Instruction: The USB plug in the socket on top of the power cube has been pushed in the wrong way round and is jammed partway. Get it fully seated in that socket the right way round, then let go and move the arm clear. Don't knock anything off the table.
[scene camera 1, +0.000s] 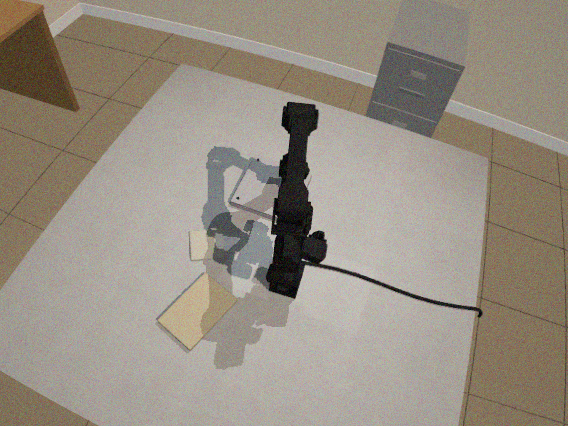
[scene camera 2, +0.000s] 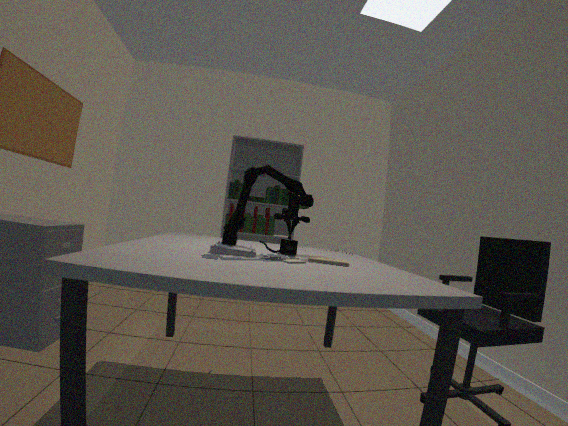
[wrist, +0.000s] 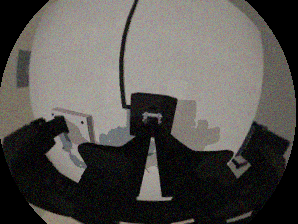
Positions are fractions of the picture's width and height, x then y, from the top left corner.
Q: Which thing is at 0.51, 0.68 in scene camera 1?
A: A power cube.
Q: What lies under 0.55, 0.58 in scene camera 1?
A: My gripper.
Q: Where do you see my gripper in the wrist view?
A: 0.52, 0.56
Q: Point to a pad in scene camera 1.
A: At 0.35, 0.72
